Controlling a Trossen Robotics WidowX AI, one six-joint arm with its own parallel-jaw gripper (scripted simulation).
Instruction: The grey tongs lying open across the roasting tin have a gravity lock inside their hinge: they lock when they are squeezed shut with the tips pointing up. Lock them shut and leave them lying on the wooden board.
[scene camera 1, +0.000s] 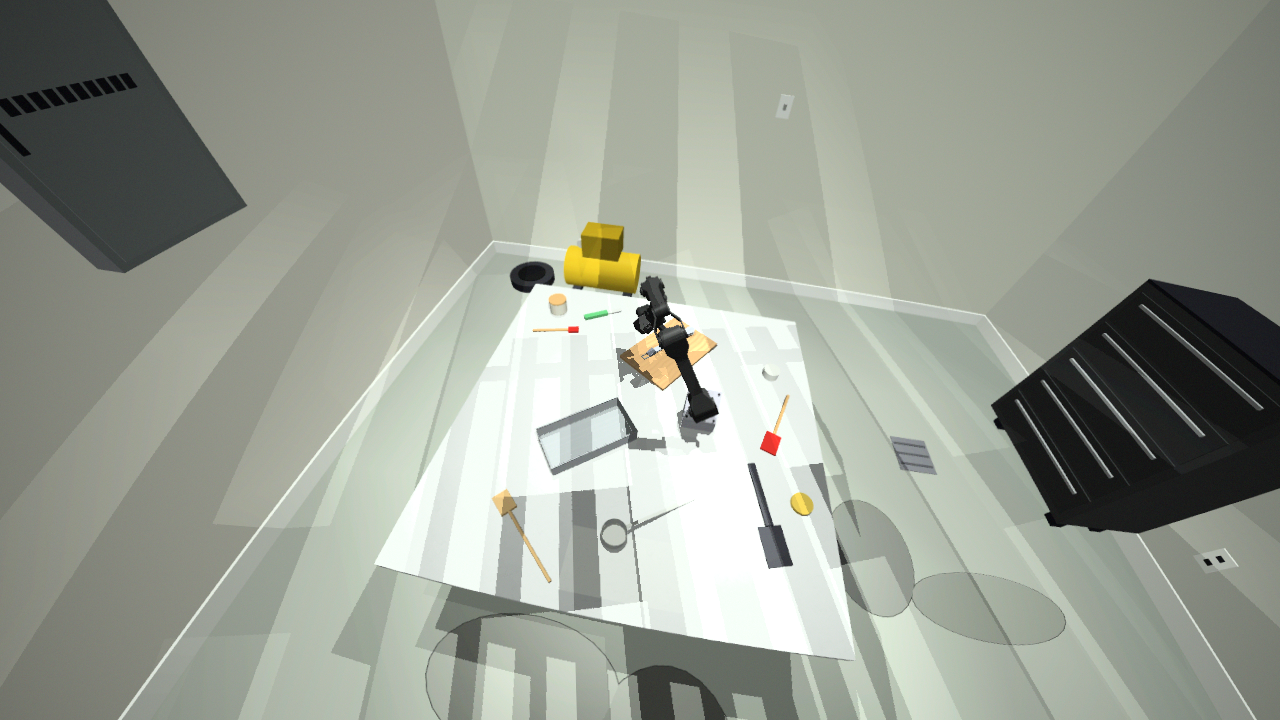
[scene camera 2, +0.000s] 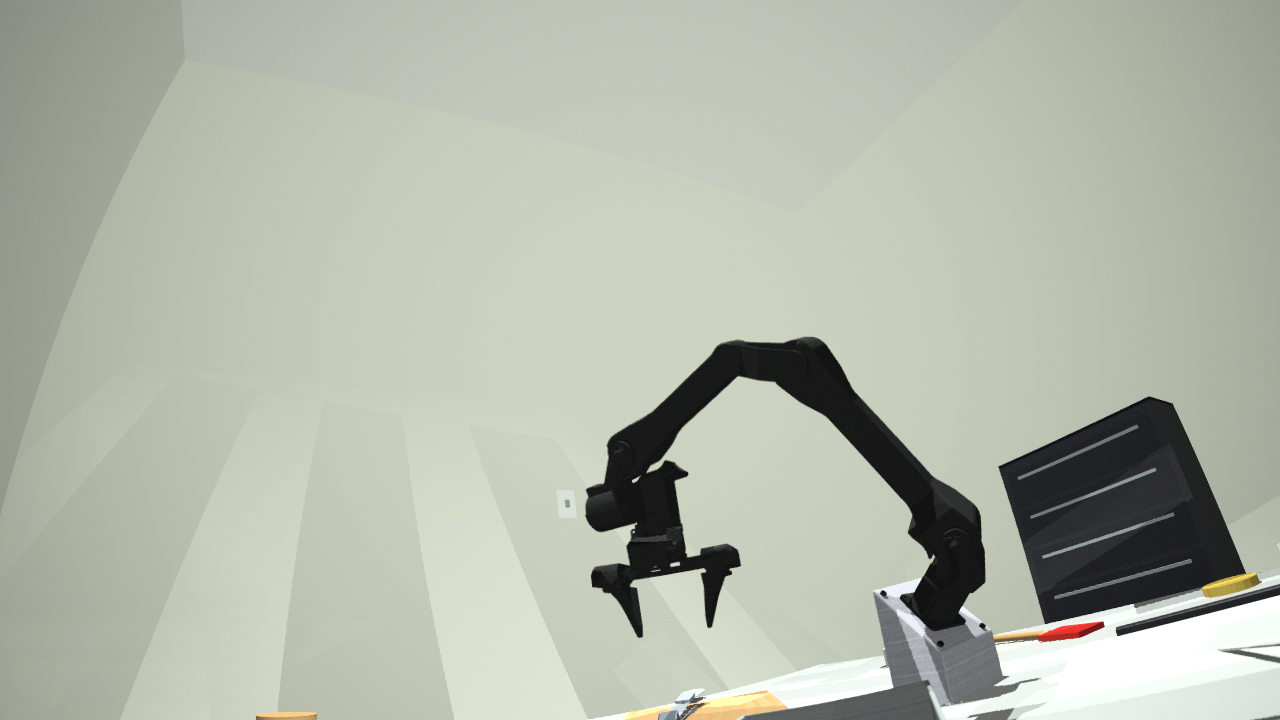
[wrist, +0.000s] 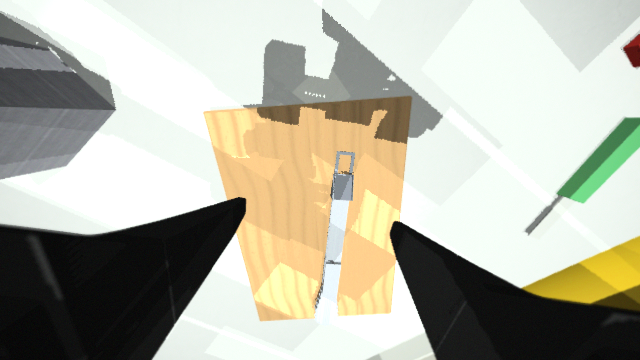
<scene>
A wooden board (scene camera 1: 661, 370): 1.41 m from the lens. A roasting tin (scene camera 1: 568, 442) is 1.24 m from the lens. The marked spots on the wooden board and the roasting tin are 0.46 m apart.
</scene>
